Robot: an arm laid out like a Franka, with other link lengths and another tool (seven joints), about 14 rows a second.
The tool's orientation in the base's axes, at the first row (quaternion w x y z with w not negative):
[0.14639, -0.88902, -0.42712, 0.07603]
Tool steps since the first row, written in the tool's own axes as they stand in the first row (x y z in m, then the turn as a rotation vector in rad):
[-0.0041, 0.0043, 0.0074, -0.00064, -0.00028, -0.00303]
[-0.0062, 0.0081, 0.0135, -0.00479, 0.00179, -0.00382]
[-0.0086, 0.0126, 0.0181, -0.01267, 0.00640, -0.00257]
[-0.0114, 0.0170, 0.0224, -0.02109, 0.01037, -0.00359]
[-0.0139, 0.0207, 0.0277, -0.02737, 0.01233, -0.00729]
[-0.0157, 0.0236, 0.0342, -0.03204, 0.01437, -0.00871]
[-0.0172, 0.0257, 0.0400, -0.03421, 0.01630, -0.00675]
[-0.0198, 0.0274, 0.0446, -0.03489, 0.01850, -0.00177]
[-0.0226, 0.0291, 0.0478, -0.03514, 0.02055, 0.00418]
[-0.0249, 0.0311, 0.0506, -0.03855, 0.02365, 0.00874]
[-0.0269, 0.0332, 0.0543, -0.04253, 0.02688, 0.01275]
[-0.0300, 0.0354, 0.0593, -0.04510, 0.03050, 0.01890]
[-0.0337, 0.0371, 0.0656, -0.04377, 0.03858, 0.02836]
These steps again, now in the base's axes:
[-0.0013, -0.0043, -0.0084, 0.00018, -0.00093, 0.00296]
[-0.0014, -0.0070, -0.0153, -0.00067, -0.00555, 0.00308]
[-0.0008, -0.0106, -0.0211, -0.00251, -0.01420, 0.00048]
[-0.0004, -0.0146, -0.0266, -0.00457, -0.02333, 0.00024]
[-0.0006, -0.0177, -0.0328, -0.00608, -0.03012, 0.00316]
[-0.0013, -0.0196, -0.0399, -0.00712, -0.03526, 0.00389]
[-0.0022, -0.0209, -0.0460, -0.00756, -0.03771, 0.00143]
[-0.0038, -0.0230, -0.0509, -0.00766, -0.03858, -0.00399]
[-0.0051, -0.0256, -0.0544, -0.00785, -0.03882, -0.01028]
[-0.0058, -0.0280, -0.0577, -0.00888, -0.04243, -0.01557]
[-0.0064, -0.0301, -0.0619, -0.01002, -0.04668, -0.02037]
[-0.0080, -0.0328, -0.0673, -0.01056, -0.04963, -0.02733]
[-0.0107, -0.0355, -0.0738, -0.00623, -0.05153, -0.03892]

